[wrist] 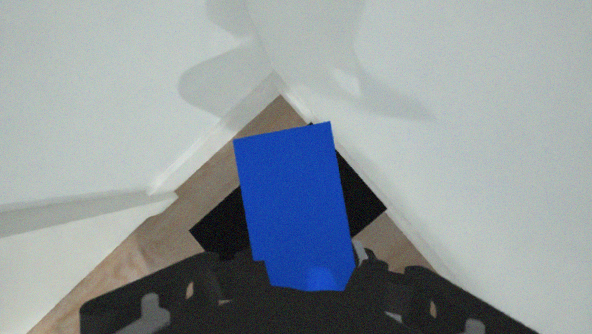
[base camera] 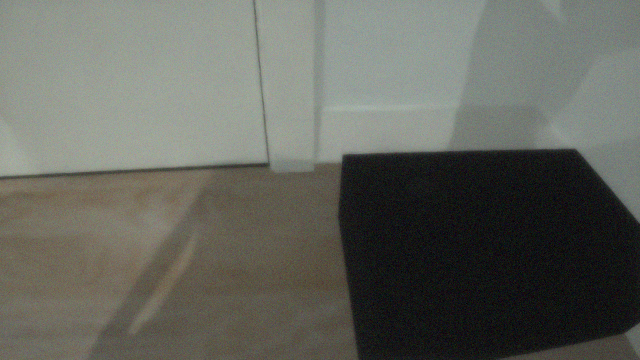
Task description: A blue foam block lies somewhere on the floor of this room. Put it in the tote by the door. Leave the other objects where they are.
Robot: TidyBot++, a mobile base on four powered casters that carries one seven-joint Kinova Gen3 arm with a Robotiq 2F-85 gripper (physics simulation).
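Frame: origin at the arm's base, x up, y right, z ahead, level; centimetres.
Seen in the pictures: gripper, fingertip midpoint: (wrist: 311, 252).
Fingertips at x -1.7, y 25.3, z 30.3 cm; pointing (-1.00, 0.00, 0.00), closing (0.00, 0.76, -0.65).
Observation:
A point is followed by its place in that frame.
The blue foam block (wrist: 295, 200) @(y 27.4, x 3.6, z 33.9 cm) is between the fingers of my gripper (wrist: 311, 252) @(y 25.3, x -1.7, z 30.3 cm) in the wrist view, and the gripper is shut on it. The block hangs above the black tote (wrist: 362, 192) @(y 33.1, x -39.3, z 24.1 cm) (base camera: 480, 240) @(y 20.6, x -39.3, z 34.8 cm), which shows on both sides of it in the wrist view. The middle of the tote is hidden behind the block. In the base camera view the tote stands on the floor at the right, beside the door frame. Its inside cannot be made out. The gripper does not show in the base camera view.
A pale door (base camera: 130, 85) @(y -22.4, x -25.1, z 48.3 cm) and its frame (base camera: 292, 85) @(y -2.3, x -25.8, z 48.1 cm) stand left of the tote. White walls (base camera: 390, 55) @(y 9.9, x -23.4, z 51.7 cm) (wrist: 475, 125) @(y 34.9, x 4.8, z 31.9 cm) meet in a corner behind the tote, close to its sides. The wood floor (base camera: 240, 260) @(y -8.4, x -39.6, z 33.1 cm) (wrist: 200, 185) @(y 6.1, x -39.6, z 47.1 cm) shows in front of the door. Shadows fall on walls and floor.

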